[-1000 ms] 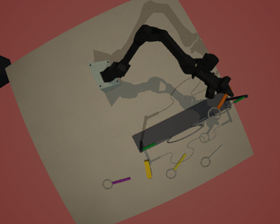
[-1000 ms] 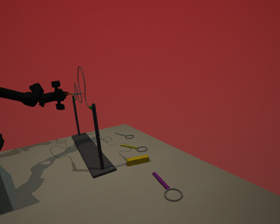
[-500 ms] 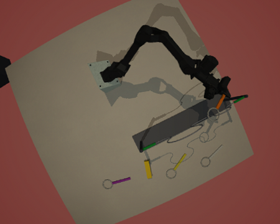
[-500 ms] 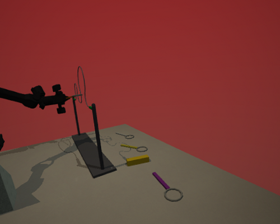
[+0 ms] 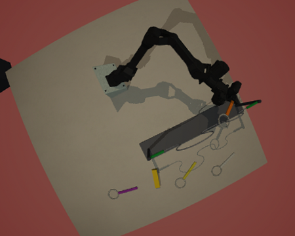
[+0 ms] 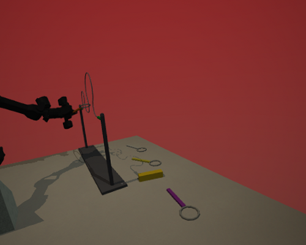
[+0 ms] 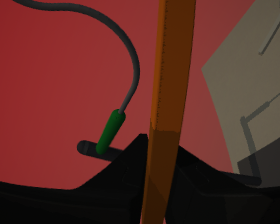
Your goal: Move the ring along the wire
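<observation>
The orange-handled ring lies 80 mm to the right of my gripper tip, 30 mm above it and 10 mm ahead of it. From my gripper tip the other things lie so: yellow-handled ring: 360 mm to the right, 280 mm below, 280 mm ahead; grey-handled ring: 330 mm ahead, 280 mm below, 130 mm to the right; yellow block: 520 mm to the right, 270 mm below, 210 mm ahead.
</observation>
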